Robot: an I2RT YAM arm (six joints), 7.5 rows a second.
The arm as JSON. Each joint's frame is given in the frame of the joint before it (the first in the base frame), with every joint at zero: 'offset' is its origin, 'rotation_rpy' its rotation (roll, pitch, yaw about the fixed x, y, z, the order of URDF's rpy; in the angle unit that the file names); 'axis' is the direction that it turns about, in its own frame. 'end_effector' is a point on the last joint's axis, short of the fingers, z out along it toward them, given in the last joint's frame.
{
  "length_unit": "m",
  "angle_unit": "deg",
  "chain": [
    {
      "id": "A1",
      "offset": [
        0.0,
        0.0,
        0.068
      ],
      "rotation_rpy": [
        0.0,
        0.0,
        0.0
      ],
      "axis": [
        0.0,
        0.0,
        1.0
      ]
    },
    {
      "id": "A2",
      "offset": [
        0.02,
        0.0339,
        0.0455
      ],
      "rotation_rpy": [
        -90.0,
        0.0,
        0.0
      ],
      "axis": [
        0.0,
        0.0,
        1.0
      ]
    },
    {
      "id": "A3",
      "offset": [
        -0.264,
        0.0,
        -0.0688
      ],
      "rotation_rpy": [
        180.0,
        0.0,
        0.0
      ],
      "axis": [
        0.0,
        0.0,
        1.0
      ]
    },
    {
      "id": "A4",
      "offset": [
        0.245,
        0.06,
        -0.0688
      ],
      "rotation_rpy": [
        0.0,
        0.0,
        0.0
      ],
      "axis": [
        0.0,
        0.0,
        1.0
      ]
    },
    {
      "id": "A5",
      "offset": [
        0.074,
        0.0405,
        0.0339
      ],
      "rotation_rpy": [
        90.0,
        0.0,
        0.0
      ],
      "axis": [
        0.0,
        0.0,
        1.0
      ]
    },
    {
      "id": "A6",
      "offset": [
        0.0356,
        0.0,
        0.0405
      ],
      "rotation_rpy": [
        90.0,
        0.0,
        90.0
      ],
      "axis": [
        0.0,
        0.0,
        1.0
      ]
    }
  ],
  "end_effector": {
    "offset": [
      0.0,
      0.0,
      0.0
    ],
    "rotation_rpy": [
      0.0,
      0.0,
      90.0
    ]
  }
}
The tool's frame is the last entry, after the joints.
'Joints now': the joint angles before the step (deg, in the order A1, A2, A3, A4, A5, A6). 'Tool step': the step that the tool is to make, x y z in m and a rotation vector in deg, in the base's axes. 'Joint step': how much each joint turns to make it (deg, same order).
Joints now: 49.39 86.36 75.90 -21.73 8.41 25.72
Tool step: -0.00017 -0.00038 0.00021 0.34 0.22 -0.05
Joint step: -0.04 -0.10 -0.07 0.03 -0.20 0.34
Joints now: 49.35 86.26 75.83 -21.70 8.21 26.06
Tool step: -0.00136 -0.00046 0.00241 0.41 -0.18 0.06
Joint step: 0.12 -0.34 0.09 -0.01 -0.02 0.14
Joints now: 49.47 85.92 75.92 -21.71 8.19 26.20
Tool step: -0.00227 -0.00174 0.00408 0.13 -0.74 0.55
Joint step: 0.08 -0.71 0.03 -0.07 -0.15 -0.66
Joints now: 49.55 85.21 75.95 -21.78 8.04 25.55
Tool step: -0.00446 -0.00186 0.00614 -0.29 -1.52 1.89
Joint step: 0.30 -1.08 0.05 -0.10 -0.69 -1.99
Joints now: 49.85 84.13 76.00 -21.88 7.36 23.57
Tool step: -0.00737 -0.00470 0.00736 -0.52 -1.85 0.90
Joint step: 0.51 -1.87 -0.34 -0.51 0.52 -1.73
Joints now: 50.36 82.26 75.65 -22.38 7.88 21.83
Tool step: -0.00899 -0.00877 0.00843 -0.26 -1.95 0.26
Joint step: 0.33 -2.73 -0.82 -0.65 0.86 -1.45
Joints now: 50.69 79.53 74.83 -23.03 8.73 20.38
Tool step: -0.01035 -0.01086 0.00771 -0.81 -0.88 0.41
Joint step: 0.26 -2.92 -0.55 -2.27 0.42 -1.14
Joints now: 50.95 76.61 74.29 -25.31 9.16 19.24
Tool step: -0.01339 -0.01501 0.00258 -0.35 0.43 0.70
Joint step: 0.12 -4.02 -2.07 -2.47 -0.57 -0.17
